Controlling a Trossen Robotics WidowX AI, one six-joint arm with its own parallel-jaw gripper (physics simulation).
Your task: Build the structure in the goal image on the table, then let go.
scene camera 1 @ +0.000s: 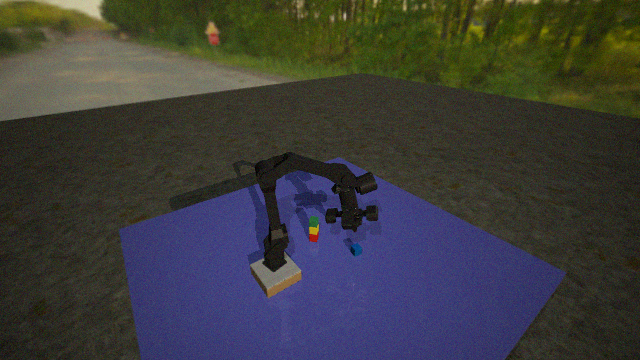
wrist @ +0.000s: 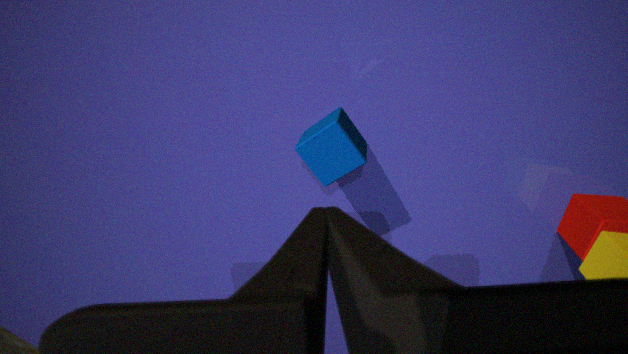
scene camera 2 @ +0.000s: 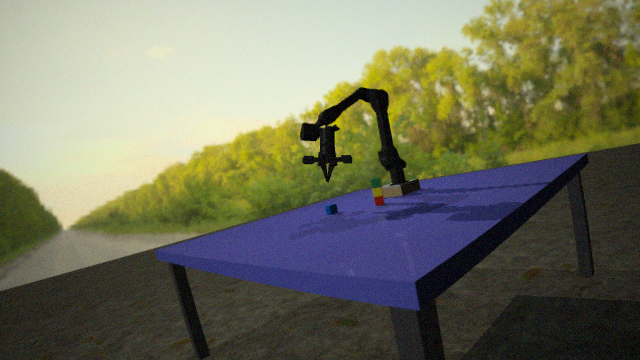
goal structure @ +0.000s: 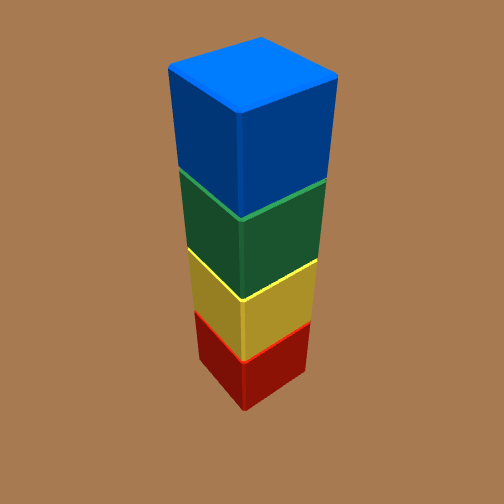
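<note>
A blue cube lies by itself on the blue table. A red cube stands on the table with a yellow cube on it and a green cube on top, an upright stack. The green cube does not show in the wrist view. My gripper is shut and empty, pointing down, above the table near the blue cube and clear of it.
The arm's base block stands on the table near the stack, on the other side of it from the blue cube. The arm arches over the table, and its shadow falls on the table top.
</note>
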